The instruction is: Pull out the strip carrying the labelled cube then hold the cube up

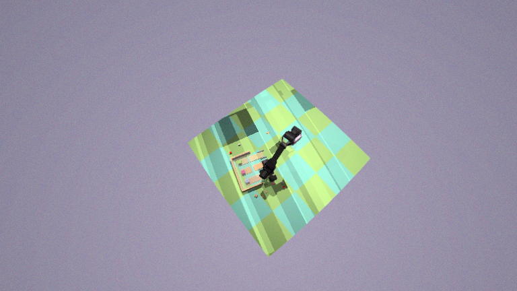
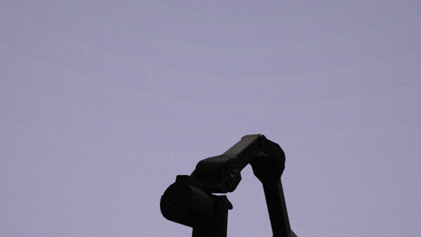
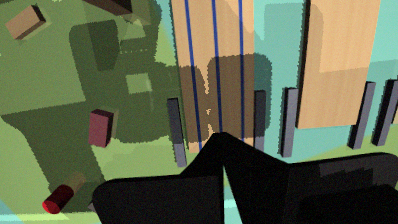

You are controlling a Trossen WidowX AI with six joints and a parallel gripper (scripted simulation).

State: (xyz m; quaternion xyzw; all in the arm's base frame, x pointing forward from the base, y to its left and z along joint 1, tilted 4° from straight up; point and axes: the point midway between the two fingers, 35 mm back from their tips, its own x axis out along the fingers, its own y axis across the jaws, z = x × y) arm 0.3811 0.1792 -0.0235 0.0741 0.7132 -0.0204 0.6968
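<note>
Right now my gripper tip is 10 cm short of the strip, 3 cm above it and 2 cm to the left of it.
</note>
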